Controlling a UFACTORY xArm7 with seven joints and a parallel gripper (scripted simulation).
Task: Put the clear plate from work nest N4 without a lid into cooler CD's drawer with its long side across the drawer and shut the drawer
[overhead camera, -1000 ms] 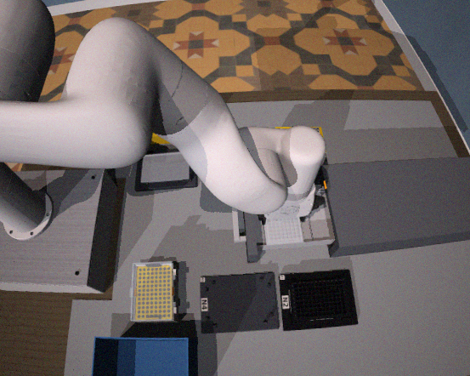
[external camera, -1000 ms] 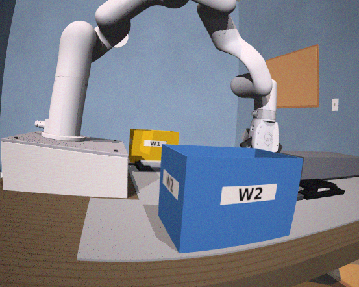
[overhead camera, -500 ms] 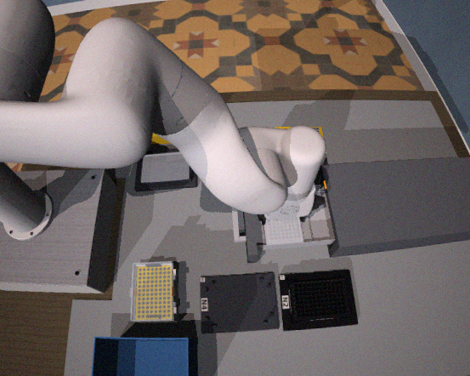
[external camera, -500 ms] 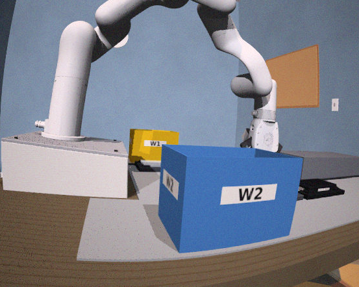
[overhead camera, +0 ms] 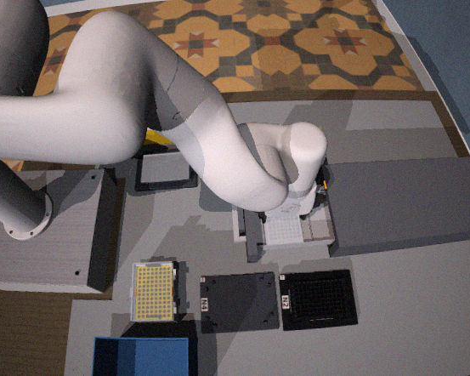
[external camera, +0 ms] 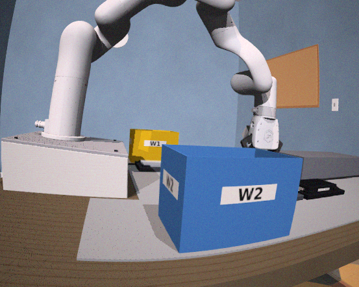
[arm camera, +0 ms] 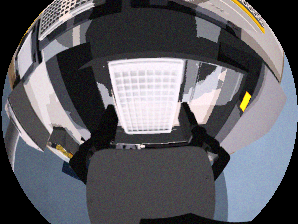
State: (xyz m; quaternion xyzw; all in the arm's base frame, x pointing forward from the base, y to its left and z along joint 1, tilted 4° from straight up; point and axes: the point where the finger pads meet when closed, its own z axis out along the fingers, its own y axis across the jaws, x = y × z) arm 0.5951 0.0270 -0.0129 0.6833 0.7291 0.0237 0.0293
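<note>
The clear plate is 20 mm below my hand. Round my hand: yellow tip box 50 mm ahead, 190 mm to the left, 10 mm above; then cooler drawer 40 mm ahead, 20 mm below; then grey cooler CD 170 mm ahead, 10 mm to the left, 10 mm below.
</note>
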